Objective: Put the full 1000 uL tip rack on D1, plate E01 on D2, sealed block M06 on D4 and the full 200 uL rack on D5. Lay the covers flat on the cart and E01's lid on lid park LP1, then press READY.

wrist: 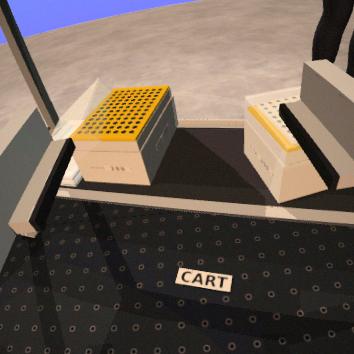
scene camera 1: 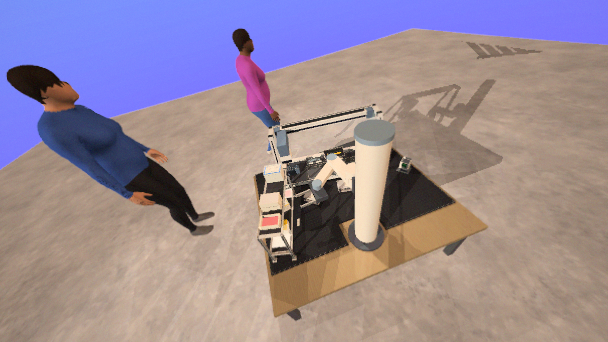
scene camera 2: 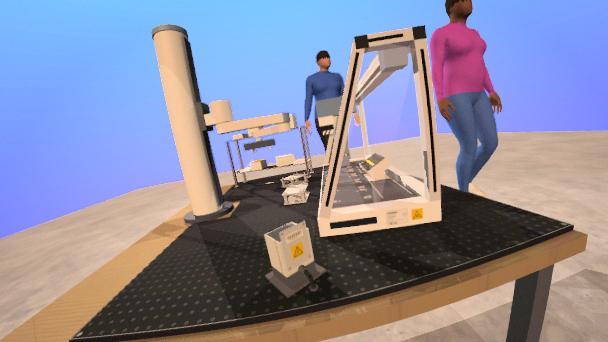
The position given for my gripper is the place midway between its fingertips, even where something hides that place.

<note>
In view: my gripper (wrist: pixel 170 105) and a CART label (wrist: pixel 205 279).
</note>
